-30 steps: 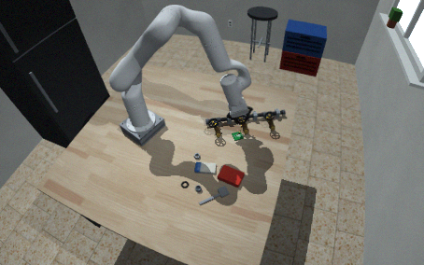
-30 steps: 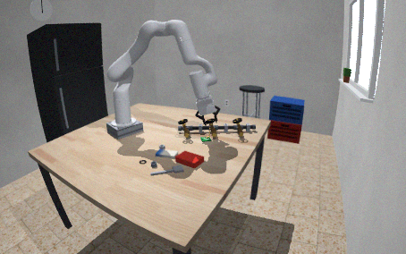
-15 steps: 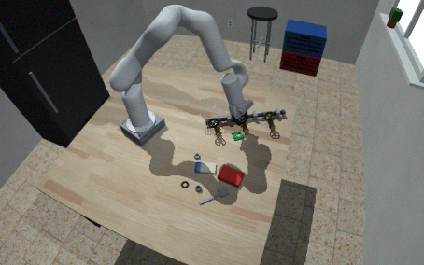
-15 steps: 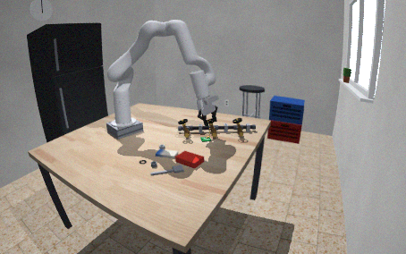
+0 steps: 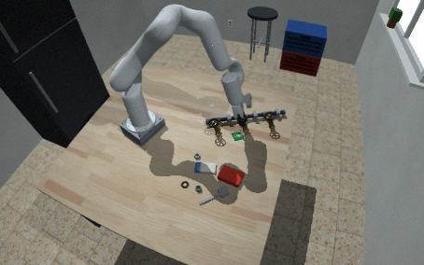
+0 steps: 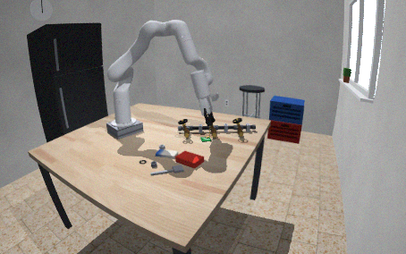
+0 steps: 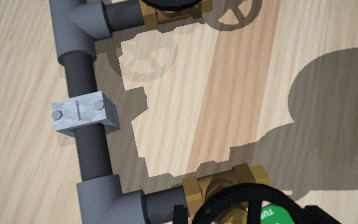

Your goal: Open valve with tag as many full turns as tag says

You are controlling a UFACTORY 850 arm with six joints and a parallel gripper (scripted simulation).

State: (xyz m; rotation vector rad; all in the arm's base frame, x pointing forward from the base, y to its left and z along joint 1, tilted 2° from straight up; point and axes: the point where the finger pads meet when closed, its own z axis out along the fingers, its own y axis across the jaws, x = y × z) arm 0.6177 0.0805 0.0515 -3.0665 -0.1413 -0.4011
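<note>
Now: hand 100 mm above the green tag, 50 mm to the left of it and 30 mm past it. The rest, counted from my hand: grey scraper: 440 mm to the right, 100 mm below, 60 mm behind; then red box: 330 mm to the right, 90 mm below, 10 mm behind; then white block: 300 mm to the right, 150 mm behind, 100 mm below.
</note>
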